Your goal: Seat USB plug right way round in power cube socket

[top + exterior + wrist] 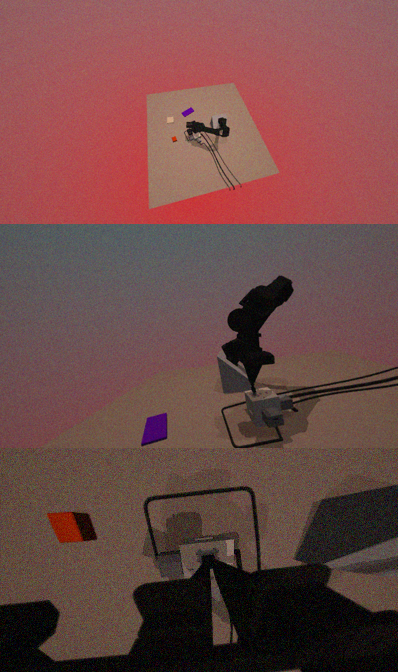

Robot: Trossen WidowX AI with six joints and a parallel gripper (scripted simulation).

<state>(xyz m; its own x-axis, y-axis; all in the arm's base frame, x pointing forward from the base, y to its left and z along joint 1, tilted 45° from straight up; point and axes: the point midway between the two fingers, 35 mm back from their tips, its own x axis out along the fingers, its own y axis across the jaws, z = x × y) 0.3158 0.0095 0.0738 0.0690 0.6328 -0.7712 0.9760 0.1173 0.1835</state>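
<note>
The dark USB plug lies 2 cm below my gripper tip. Also, from my gripper tip: cream block: 27 cm to the right, 25 cm ahead, 11 cm below; purple flat tile: 33 cm to the right, 11 cm below, 1 cm ahead.
</note>
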